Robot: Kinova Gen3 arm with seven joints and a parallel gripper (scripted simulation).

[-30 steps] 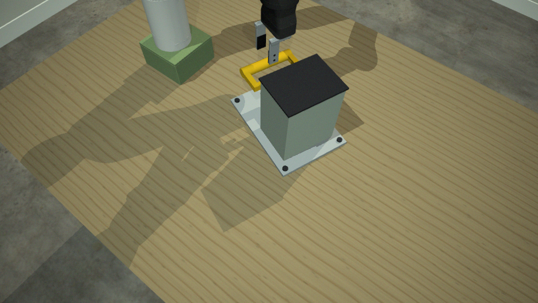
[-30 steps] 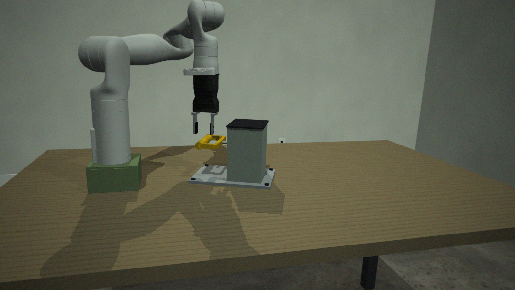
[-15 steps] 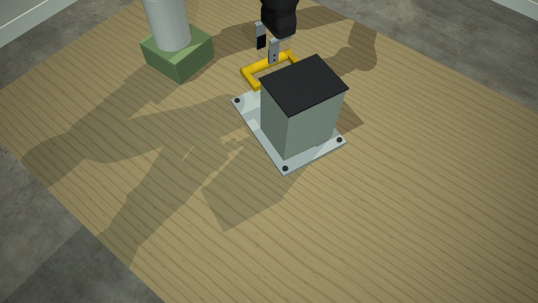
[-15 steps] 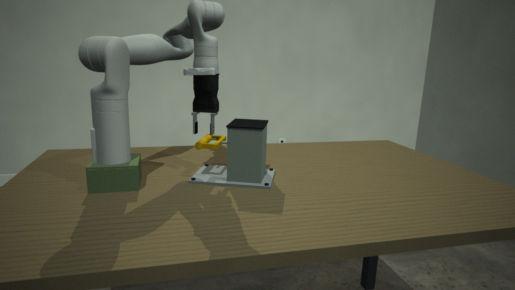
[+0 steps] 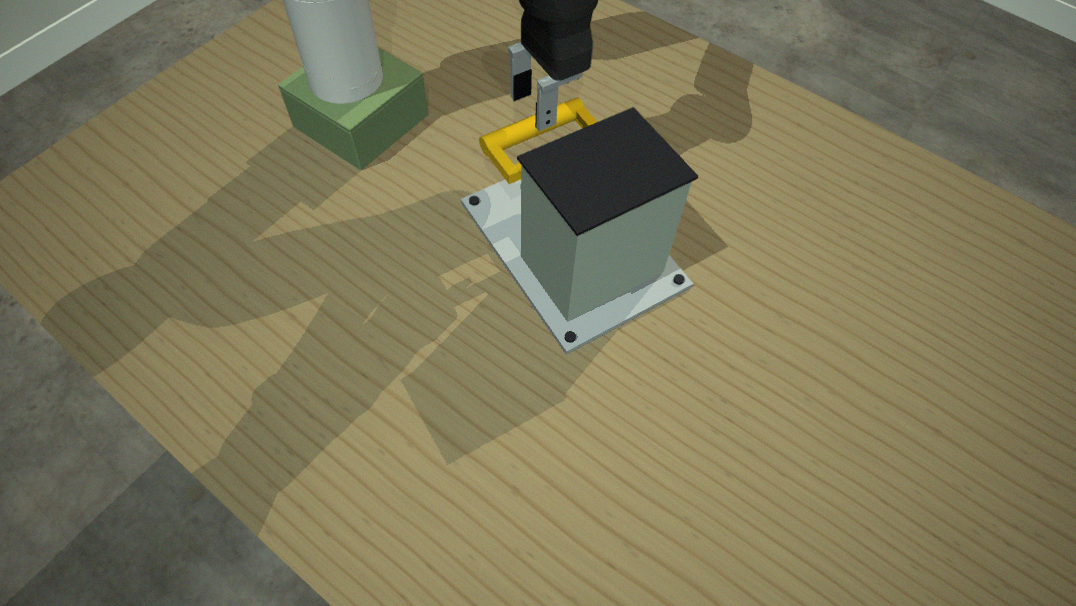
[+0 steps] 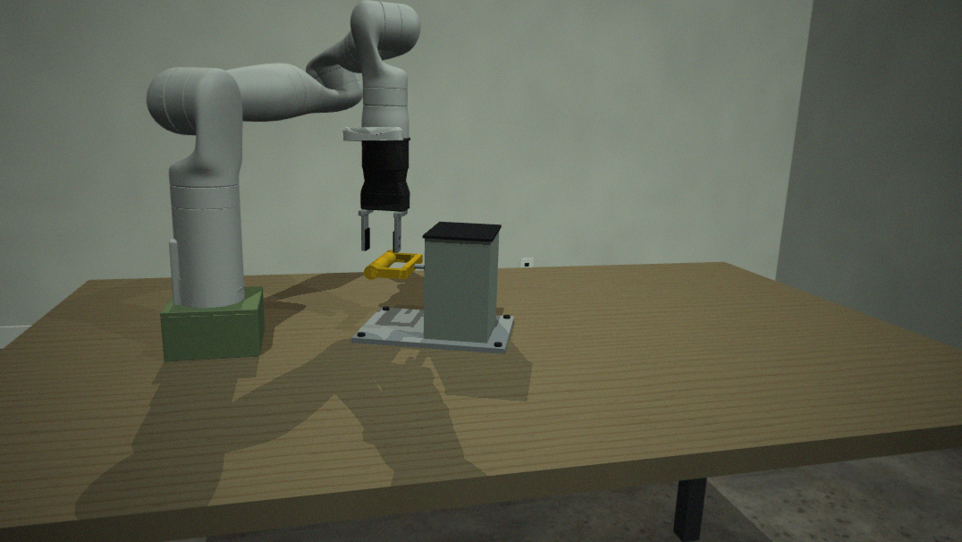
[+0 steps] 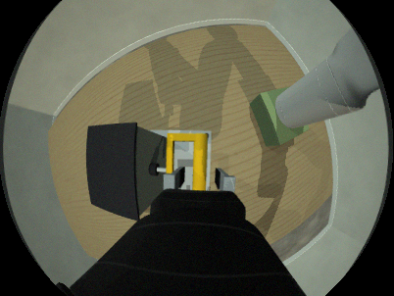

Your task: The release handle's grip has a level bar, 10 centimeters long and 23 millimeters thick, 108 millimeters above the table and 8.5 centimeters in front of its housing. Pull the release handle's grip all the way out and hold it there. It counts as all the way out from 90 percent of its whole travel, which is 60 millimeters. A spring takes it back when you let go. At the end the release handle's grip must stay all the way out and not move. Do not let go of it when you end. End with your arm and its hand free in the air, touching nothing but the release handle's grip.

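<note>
Now: hand 14 cm above the grey base plate, 9 cm short of it and 2 cm to the left of it.
</note>
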